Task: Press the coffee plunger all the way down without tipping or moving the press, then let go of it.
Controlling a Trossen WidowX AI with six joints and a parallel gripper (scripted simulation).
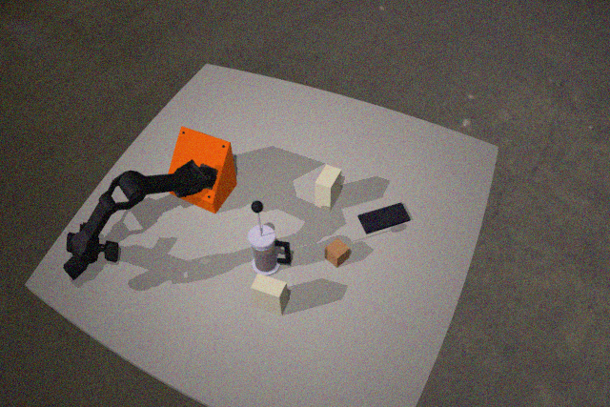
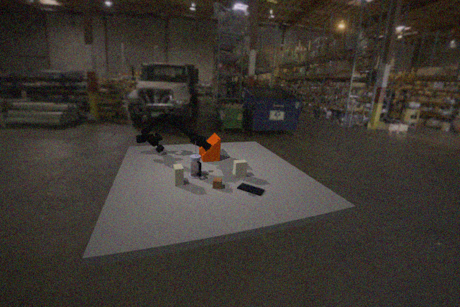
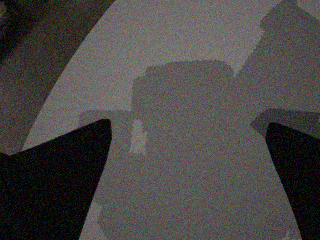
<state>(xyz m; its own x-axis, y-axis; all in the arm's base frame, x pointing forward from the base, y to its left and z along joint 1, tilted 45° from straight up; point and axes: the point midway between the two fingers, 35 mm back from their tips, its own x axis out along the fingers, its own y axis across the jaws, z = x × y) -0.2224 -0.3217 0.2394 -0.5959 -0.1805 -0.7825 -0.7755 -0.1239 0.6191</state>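
Right now the coffee press is 540 mm ahead of my gripper tip, 250 mm to the left of it and 100 mm above it. Round my gripper tip: flat black slab 760 mm ahead, 560 mm to the left, 30 mm below.
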